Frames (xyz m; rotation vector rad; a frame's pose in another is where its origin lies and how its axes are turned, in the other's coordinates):
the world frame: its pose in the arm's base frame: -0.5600 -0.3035 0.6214 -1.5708 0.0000 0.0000
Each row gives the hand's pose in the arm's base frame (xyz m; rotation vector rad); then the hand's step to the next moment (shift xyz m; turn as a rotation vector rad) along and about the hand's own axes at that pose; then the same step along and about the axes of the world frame.
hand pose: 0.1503 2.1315 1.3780 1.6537 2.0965 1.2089
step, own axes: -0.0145 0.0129 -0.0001 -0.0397 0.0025 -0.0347
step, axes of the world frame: 0.0142 -0.0046 -0.0124 -0.0055 -0.0117 -0.0512
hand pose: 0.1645 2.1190 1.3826 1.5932 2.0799 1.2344
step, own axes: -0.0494 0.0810 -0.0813 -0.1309 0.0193 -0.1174
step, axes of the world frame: 0.0214 -0.0952 -0.0780 -0.0127 -0.0485 -0.1696
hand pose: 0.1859 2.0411 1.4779 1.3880 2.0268 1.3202
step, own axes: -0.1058 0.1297 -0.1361 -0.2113 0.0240 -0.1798
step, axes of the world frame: 0.0219 -0.1556 -0.1478 -0.0175 -0.0673 -0.2697
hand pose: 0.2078 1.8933 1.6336 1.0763 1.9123 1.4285
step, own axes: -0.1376 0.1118 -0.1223 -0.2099 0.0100 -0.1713
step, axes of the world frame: 0.0121 -0.1367 -0.1660 -0.0157 -0.0515 -0.2657
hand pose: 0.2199 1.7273 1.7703 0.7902 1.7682 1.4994
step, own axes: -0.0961 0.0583 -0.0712 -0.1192 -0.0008 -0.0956
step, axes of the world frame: -0.0002 -0.0759 -0.1093 -0.0077 -0.0227 -0.1509
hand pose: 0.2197 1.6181 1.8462 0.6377 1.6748 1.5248
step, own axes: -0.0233 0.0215 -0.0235 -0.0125 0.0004 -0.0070
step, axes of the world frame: -0.0082 -0.0256 -0.0289 0.0016 -0.0029 -0.0140
